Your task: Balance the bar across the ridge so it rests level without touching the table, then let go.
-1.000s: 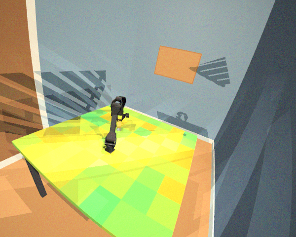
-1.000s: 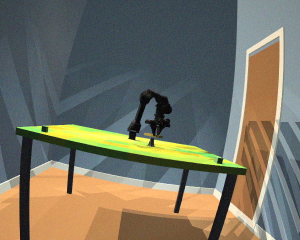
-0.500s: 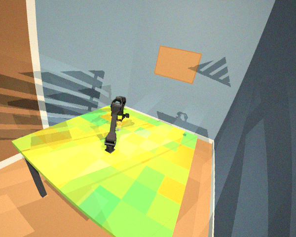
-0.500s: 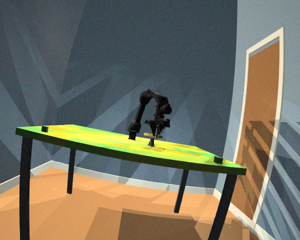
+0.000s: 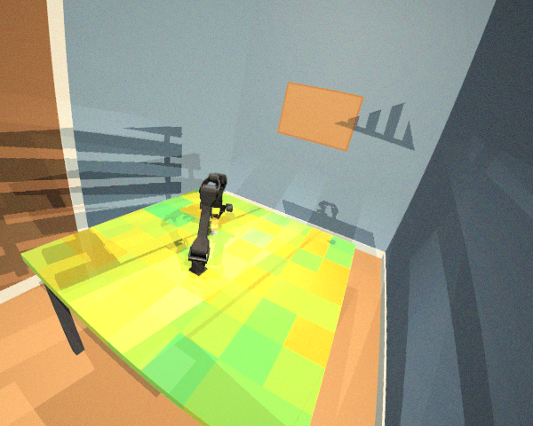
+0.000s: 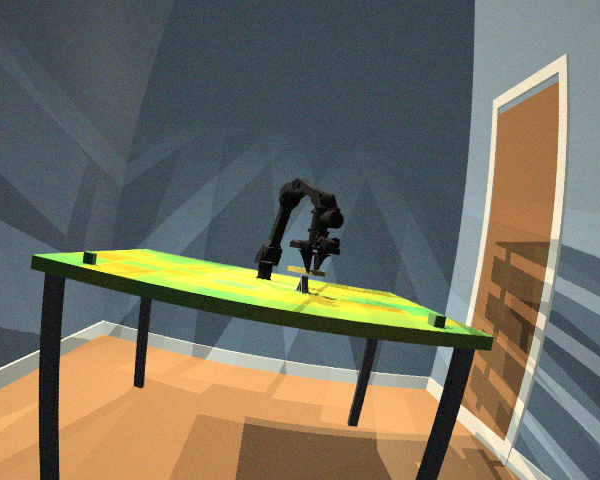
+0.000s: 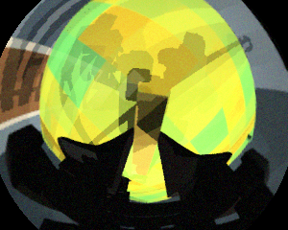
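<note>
My gripper tip is now 2 cm to the left of the bar and 2 cm past it.
</note>
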